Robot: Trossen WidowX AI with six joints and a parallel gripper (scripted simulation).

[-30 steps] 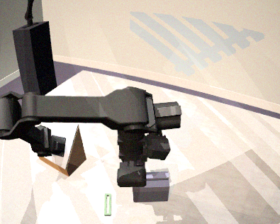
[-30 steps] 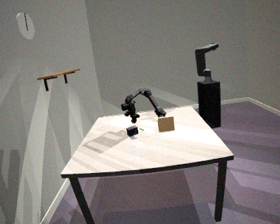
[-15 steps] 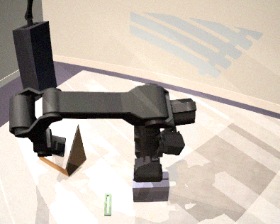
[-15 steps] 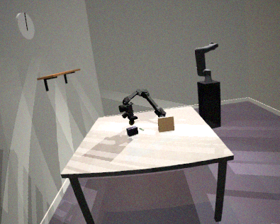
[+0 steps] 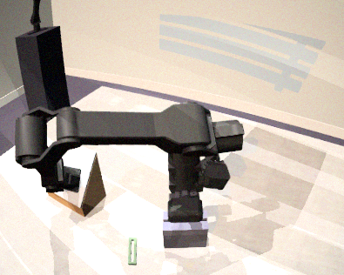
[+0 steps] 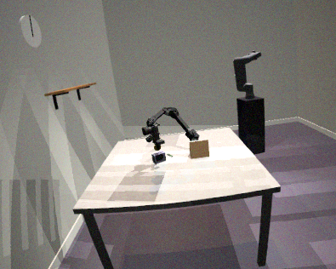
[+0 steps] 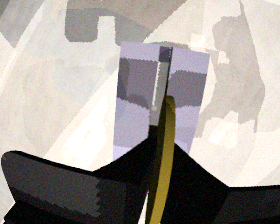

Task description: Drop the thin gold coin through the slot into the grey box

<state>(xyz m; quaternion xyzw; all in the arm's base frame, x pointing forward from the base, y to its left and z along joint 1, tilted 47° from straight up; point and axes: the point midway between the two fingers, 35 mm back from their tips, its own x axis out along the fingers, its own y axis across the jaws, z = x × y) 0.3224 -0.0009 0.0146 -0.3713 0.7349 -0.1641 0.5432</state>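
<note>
Now: the gold coin 2 cm above my gripper tip.
</note>
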